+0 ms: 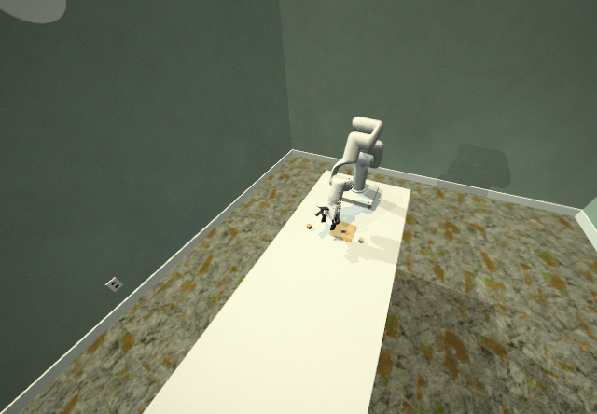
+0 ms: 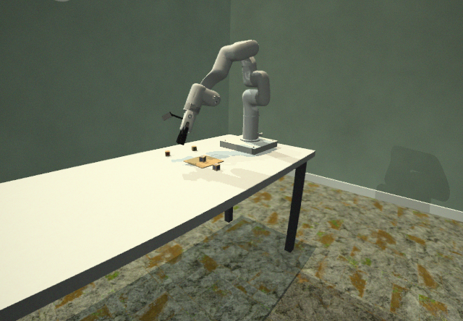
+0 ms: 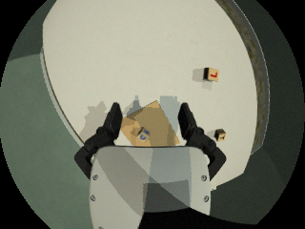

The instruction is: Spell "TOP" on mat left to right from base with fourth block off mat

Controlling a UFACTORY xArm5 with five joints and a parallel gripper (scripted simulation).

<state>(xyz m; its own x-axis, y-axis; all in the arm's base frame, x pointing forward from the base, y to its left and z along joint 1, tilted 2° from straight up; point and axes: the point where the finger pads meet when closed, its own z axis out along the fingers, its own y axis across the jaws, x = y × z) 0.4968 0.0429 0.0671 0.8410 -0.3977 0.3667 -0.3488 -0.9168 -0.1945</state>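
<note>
My gripper is now 9 cm past the tan mat, 6 cm to the right of it and 10 cm above it.
</note>
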